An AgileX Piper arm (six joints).
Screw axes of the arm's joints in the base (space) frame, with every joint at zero. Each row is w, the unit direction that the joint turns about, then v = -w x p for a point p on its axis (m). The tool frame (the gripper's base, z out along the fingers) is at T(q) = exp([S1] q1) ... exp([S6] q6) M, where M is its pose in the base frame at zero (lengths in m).
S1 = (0, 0, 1, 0.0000, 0.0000, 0.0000)
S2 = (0, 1, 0, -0.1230, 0.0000, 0.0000)
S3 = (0, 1, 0, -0.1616, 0.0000, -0.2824)
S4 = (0.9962, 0, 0.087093, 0.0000, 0.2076, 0.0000)
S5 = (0, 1, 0, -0.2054, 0.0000, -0.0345)
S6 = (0.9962, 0, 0.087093, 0.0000, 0.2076, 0.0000)
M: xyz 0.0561 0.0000 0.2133 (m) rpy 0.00 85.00 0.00 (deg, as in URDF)
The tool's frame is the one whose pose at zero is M.
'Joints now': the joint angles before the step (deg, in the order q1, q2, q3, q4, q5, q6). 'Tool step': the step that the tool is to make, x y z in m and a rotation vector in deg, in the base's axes. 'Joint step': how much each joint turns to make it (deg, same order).
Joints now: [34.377 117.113 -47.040 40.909 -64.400 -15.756]
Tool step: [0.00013 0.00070 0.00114 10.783 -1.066 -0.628]
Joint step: [0.002 0.000 0.000 -0.686 -0.575 11.115]
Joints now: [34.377 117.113 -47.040 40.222 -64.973 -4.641]
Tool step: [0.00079 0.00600 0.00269 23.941 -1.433 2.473]
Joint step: [-0.229 0.001 -0.001 -5.387 -0.459 25.898]
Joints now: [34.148 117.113 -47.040 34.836 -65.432 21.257]
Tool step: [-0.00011 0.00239 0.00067 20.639 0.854 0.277]
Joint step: [0.000 0.000 0.000 -1.720 -0.058 21.314]
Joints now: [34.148 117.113 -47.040 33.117 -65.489 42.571]
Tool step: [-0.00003 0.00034 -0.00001 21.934 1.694 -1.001]
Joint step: [0.000 -0.001 0.001 -0.230 0.057 22.116]
